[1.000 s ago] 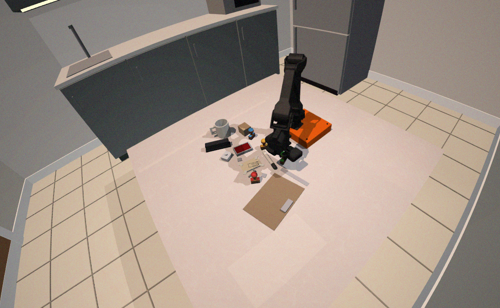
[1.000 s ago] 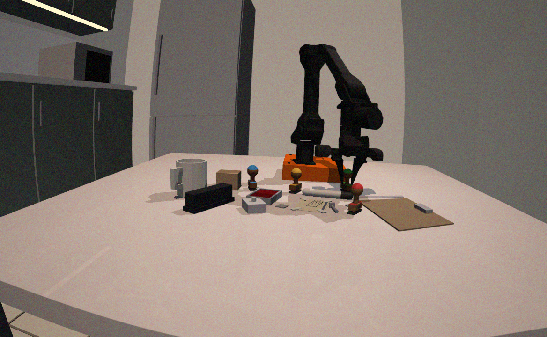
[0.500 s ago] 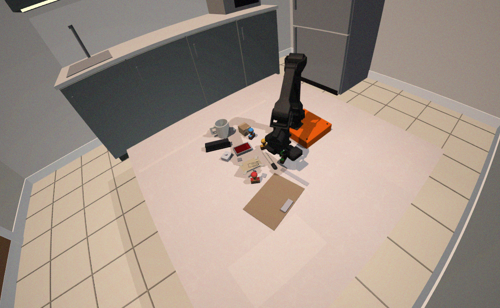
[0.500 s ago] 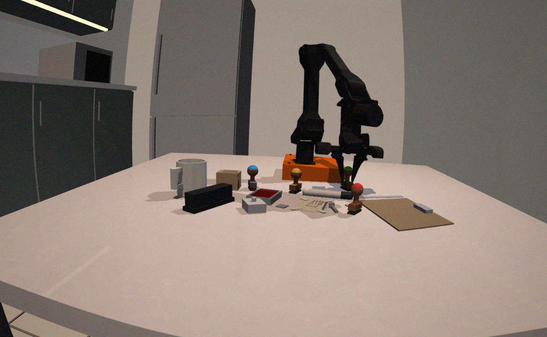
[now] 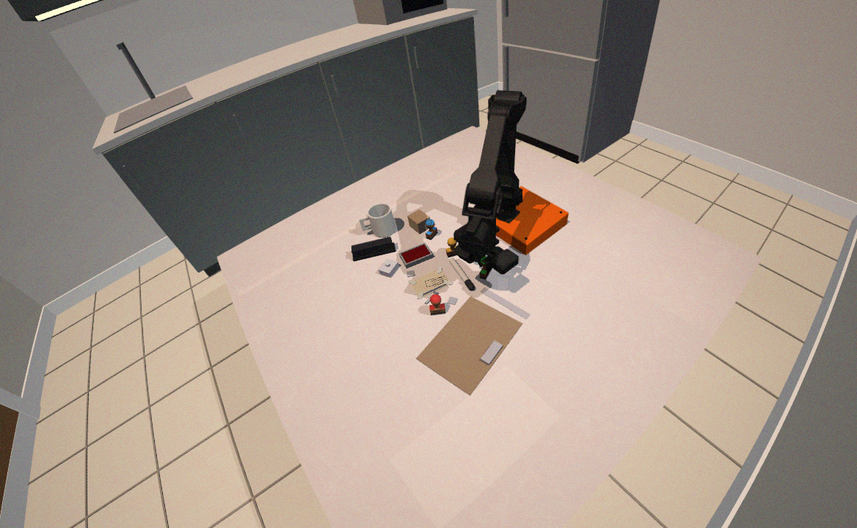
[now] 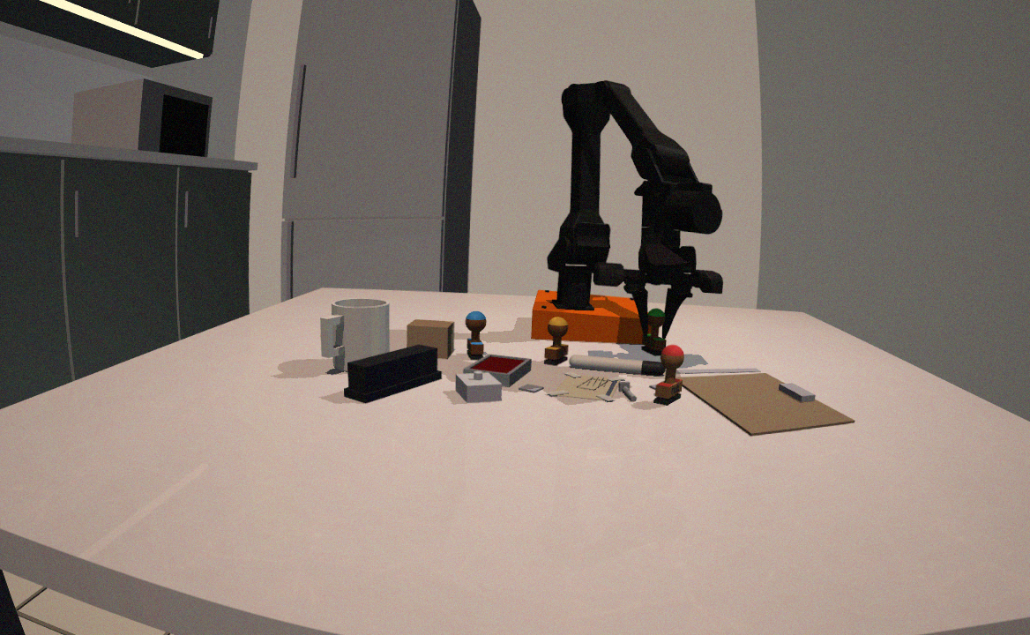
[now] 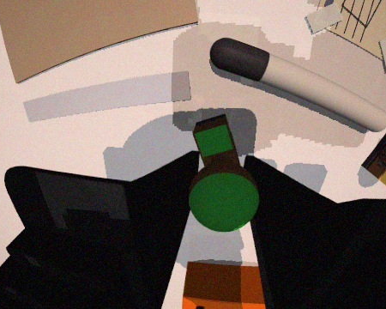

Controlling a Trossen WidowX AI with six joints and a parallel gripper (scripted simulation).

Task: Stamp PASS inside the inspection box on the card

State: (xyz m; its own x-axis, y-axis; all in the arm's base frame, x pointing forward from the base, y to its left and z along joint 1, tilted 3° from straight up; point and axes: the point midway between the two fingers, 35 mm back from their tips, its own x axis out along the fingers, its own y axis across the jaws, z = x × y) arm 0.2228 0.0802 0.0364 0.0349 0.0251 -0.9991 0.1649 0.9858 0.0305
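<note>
Now: gripper tip 50 mm short of the red ink pad, 220 mm to the left of it and 40 mm above it. From my gripper tip the other things lie so: green-knobbed stamp right at my gripper tip; yellow-knobbed stamp 20 mm behind, 140 mm to the right, 20 mm below; marker 40 mm ahead, 40 mm to the right, 30 mm below.
</note>
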